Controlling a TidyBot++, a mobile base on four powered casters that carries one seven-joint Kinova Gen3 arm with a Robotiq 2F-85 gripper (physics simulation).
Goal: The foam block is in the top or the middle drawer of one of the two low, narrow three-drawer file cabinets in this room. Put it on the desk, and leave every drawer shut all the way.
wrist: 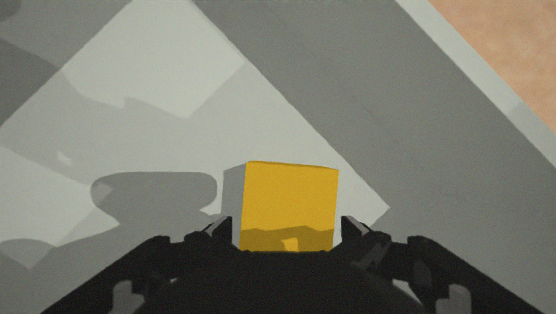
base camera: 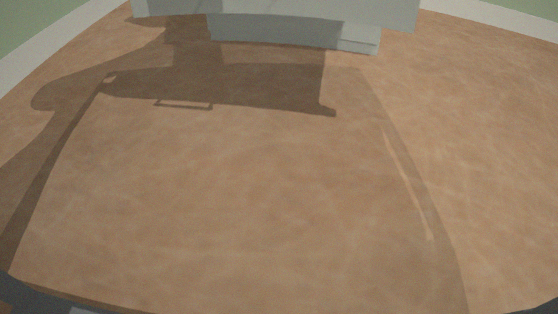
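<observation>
The foam block (wrist: 289, 200) is yellow on top and lies on the pale floor of an open grey drawer (wrist: 480, 60) in the wrist view. My gripper (wrist: 286, 228) is open, with its fingertips on the left and right of the block's near part as seen from above. Nothing is held. The block's near end is hidden behind the dark gripper body. How far the fingertips are above the drawer floor is hard to tell. In the base view, part of a pale grey file cabinet (base camera: 275, 30) shows at the top edge. The desk does not show in either view.
The drawer's side wall runs diagonally at the right of the wrist view, with brown floor (wrist: 515, 40) beyond it. In the base view, shadows of the arm and a drawer with a handle fall on the floor (base camera: 250, 200). White baseboards (base camera: 65, 35) run behind at both sides.
</observation>
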